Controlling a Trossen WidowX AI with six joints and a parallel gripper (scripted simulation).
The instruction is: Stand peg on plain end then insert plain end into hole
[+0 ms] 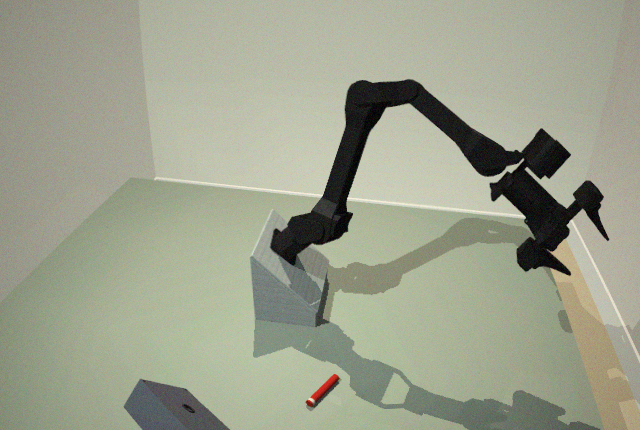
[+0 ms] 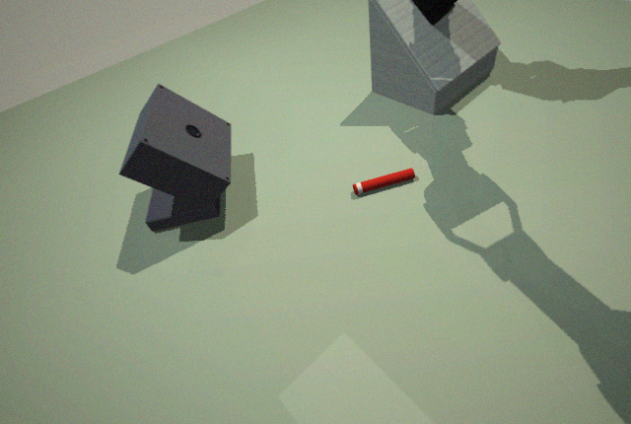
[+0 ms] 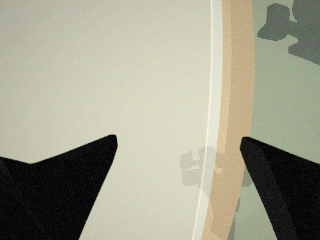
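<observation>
The red peg is 100 mm ahead of my gripper tip, 460 mm to the right of it and 250 mm below it. Also, from my gripper tip: dark sloped panel 240 mm ahead, 670 mm to the right, 180 mm below.
</observation>
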